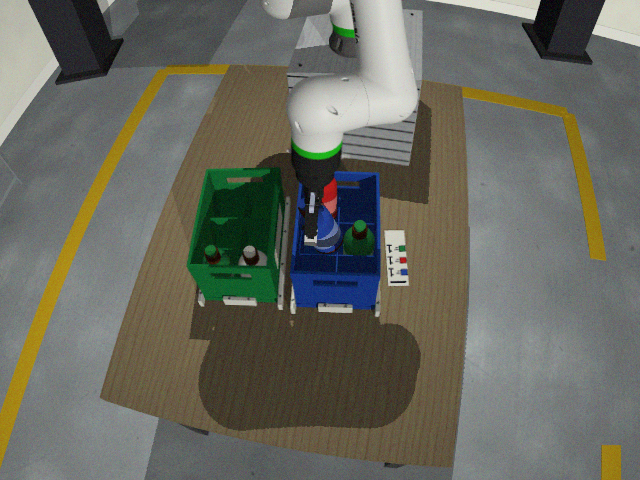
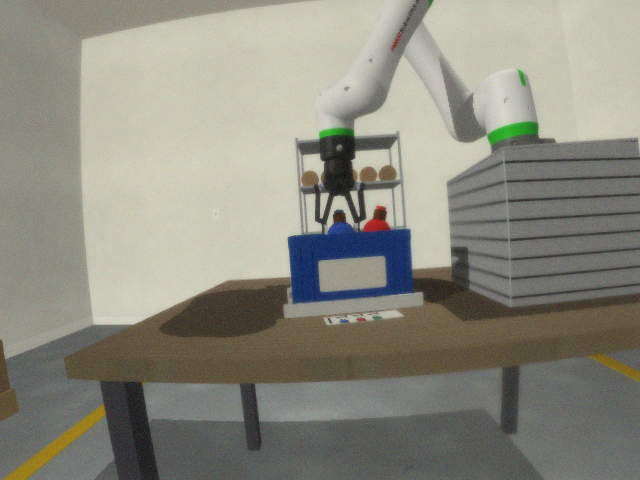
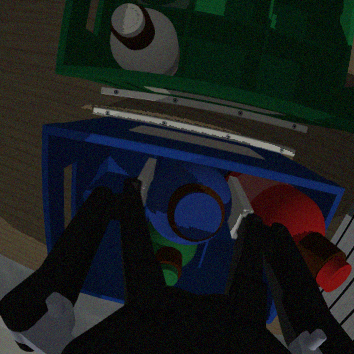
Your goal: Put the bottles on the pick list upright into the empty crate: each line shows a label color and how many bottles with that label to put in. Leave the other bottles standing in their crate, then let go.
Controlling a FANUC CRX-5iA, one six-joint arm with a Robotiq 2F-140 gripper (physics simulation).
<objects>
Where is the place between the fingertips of my gripper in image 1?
At 312, 228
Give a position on a green bottle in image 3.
172, 256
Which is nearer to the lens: the red bottle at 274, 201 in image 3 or the blue bottle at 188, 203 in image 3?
The blue bottle.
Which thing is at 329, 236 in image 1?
A blue bottle.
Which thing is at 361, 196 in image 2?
My gripper.
</objects>
